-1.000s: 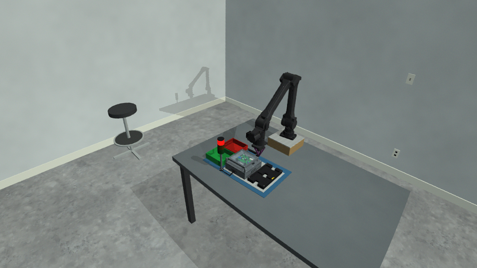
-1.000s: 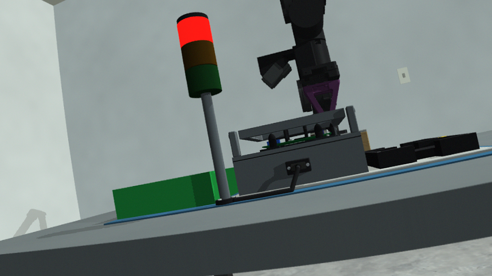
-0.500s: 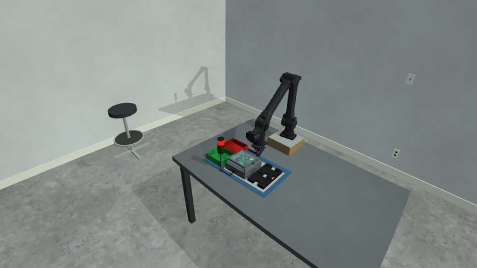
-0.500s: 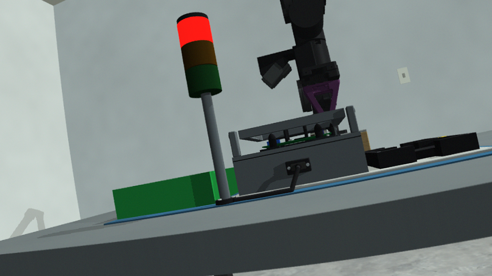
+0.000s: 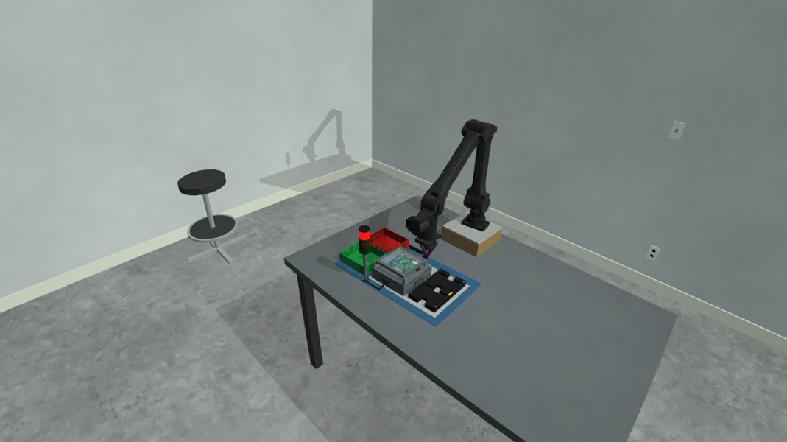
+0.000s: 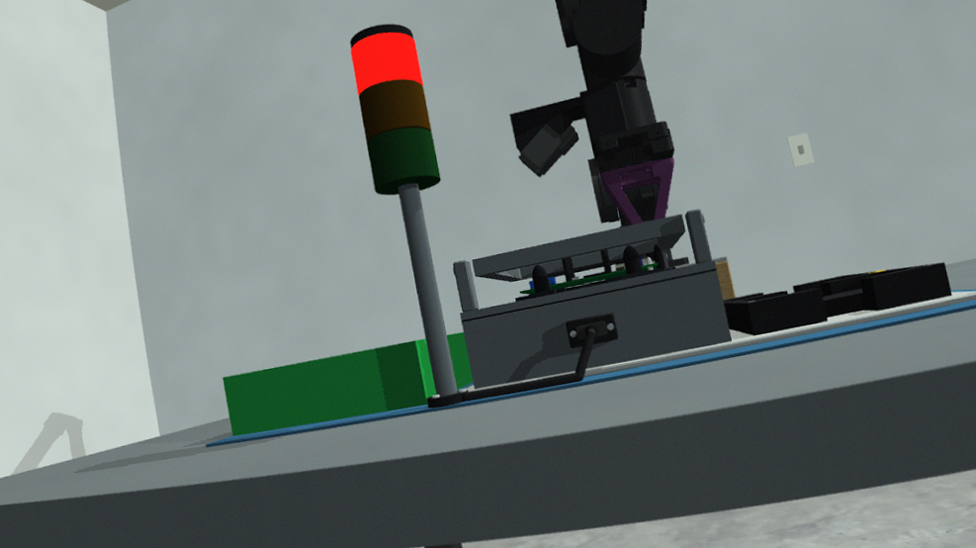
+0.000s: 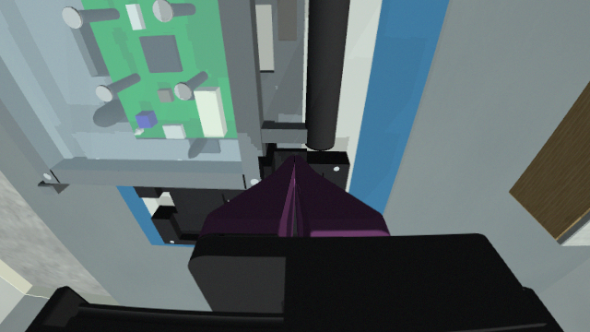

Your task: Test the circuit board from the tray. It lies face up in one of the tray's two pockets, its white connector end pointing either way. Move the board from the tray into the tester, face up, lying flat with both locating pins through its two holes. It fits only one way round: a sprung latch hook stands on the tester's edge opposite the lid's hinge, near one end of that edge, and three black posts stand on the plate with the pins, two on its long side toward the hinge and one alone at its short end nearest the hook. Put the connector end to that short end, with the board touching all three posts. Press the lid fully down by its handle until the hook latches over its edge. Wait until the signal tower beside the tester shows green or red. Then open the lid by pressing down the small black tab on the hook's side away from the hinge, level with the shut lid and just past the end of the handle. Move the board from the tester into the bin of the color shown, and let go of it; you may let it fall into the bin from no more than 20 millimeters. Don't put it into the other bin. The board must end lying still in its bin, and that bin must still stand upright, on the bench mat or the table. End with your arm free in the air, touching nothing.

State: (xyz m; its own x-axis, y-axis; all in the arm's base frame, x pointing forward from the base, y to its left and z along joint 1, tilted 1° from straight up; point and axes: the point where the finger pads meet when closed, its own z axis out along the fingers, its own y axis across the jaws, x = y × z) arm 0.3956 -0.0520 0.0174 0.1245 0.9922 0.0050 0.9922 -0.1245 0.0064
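My gripper is now 1 cm short of the black latch hook and 1 cm above it. Also, from my hand: green circuit board 6 cm ahead, 7 cm to the right, 3 cm below; then black tester plate 7 cm ahead, 6 cm to the right, 3 cm below; then clear lid 7 cm ahead, 7 cm to the right, 1 cm below.
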